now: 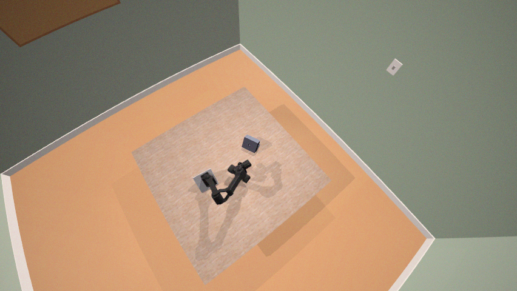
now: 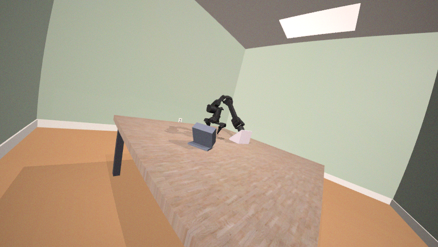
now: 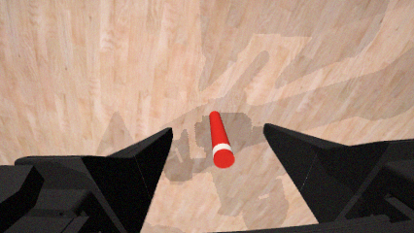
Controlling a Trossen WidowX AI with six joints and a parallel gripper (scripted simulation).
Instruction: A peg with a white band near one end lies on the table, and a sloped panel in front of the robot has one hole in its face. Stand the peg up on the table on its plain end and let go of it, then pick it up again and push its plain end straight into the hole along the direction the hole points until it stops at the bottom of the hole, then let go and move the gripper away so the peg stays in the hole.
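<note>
Now: gripper tip 230 mm short of the panel, 190 mm to the right of it and 30 mm below it. Also, from my gripper tip: flat foot plate (250 mm ahead, 210 mm to the left, 40 mm below); peg (20 mm above).
</note>
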